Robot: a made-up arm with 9 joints. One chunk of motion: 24 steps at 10 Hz.
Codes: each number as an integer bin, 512 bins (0 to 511) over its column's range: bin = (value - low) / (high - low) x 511, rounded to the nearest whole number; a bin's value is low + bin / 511 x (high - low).
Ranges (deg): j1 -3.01..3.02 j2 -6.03..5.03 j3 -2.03..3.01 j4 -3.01..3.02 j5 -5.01..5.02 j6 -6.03..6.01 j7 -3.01..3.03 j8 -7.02..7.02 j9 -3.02..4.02
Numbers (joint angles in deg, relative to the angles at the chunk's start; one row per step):
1: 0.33 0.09 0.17 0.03 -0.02 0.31 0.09 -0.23 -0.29
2: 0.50 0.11 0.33 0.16 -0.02 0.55 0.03 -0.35 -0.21
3: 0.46 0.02 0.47 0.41 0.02 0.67 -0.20 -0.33 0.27
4: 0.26 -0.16 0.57 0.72 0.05 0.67 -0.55 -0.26 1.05
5: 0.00 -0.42 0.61 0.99 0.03 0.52 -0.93 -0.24 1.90
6: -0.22 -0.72 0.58 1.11 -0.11 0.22 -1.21 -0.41 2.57
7: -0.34 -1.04 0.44 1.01 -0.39 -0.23 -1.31 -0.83 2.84
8: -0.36 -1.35 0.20 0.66 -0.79 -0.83 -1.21 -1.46 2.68
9: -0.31 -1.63 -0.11 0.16 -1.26 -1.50 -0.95 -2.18 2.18
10: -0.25 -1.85 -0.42 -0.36 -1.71 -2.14 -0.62 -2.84 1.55
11: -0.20 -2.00 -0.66 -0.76 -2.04 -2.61 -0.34 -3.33 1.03
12: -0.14 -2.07 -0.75 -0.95 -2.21 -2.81 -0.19 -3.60 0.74
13: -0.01 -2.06 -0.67 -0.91 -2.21 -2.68 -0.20 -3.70 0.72
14: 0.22 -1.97 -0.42 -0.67 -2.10 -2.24 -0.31 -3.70 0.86
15: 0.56 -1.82 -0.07 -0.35 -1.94 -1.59 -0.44 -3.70 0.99
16: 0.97 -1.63 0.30 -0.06 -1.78 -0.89 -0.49 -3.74 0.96
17: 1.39 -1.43 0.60 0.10 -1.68 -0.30 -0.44 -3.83 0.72
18: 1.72 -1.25 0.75 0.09 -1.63 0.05 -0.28 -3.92 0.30
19: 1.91 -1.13 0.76 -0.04 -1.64 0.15 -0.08 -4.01 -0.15
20: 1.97 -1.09 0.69 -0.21 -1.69 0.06 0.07 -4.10 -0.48
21: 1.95 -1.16 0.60 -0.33 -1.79 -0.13 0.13 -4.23 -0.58
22: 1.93 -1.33 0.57 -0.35 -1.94 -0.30 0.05 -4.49 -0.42
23: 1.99 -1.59 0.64 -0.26 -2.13 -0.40 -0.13 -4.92 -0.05
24: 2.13 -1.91 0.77 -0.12 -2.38 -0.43 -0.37 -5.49 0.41
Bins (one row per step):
1: 283 283 223 258 254 269 262 247 198
2: 297 284 239 269 254 279 257 243 204
3: 294 280 253 290 256 284 238 243 239
4: 277 271 264 316 258 284 208 246 295
5: 255 259 268 339 257 278 176 247 357
6: 236 245 265 349 250 265 152 241 406
7: 226 231 250 341 235 246 144 225 425
8: 225 216 226 311 215 221 152 202 414
9: 229 203 195 269 191 192 174 176 377
10: 234 193 163 225 168 165 202 152 332
11: 238 186 139 191 151 145 226 134 294
12: 243 183 130 175 143 137 239 124 273
13: 254 183 138 178 143 142 238 121 271
14: 274 188 163 198 148 161 228 121 282
15: 303 195 199 225 156 188 217 121 291
16: 337 203 236 250 165 218 213 119 289
17: 373 213 267 264 170 243 217 116 271
18: 401 221 282 263 172 258 231 113 241
19: 417 226 283 252 172 262 248 110 208
20: 422 228 276 237 169 258 261 106 184
21: 420 225 267 227 164 250 266 102 177
22: 419 217 264 225 156 243 259 92 189
23: 424 205 271 233 147 239 244 76 216
24: 436 190 284 245 134 238 223 56 249

